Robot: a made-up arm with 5 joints.
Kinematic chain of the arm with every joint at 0, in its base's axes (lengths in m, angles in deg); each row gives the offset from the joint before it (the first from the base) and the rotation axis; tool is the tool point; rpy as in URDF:
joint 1: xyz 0 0 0.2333 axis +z
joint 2: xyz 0 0 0 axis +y
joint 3: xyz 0.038 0 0.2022 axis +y
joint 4: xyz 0.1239 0 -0.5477 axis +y
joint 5: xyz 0.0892 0 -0.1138 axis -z
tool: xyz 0 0 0 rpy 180 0 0
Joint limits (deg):
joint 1: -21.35..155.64
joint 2: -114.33..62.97
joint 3: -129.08..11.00
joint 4: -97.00..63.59
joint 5: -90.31..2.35
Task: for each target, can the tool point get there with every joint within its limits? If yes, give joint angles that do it. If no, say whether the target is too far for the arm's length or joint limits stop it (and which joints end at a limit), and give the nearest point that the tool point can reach.
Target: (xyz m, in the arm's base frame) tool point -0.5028 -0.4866 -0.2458
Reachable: no: joint limits stop it (at a limit: joint 2) | nearest point -0.2935 -0.2841 -0.0714 | short by 0.339 m
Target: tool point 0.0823 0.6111 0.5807
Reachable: yes | joints 82.33 -25.51 -57.40 -9.12 -25.49
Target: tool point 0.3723 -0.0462 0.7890
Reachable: yes | joints -7.08 -59.99 -47.78 -14.96 -76.35
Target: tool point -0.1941 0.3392 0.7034
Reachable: yes | joints 119.78 -77.55 -29.36 4.54 -56.04
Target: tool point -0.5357 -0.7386 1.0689
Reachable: no: too far | nearest point -0.3874 -0.5341 0.8375 | short by 0.343 m
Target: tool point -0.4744 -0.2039 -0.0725
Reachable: no: joint limits stop it (at a limit: joint 2, joint 3) | nearest point -0.3932 -0.1690 -0.0352 | short by 0.096 m
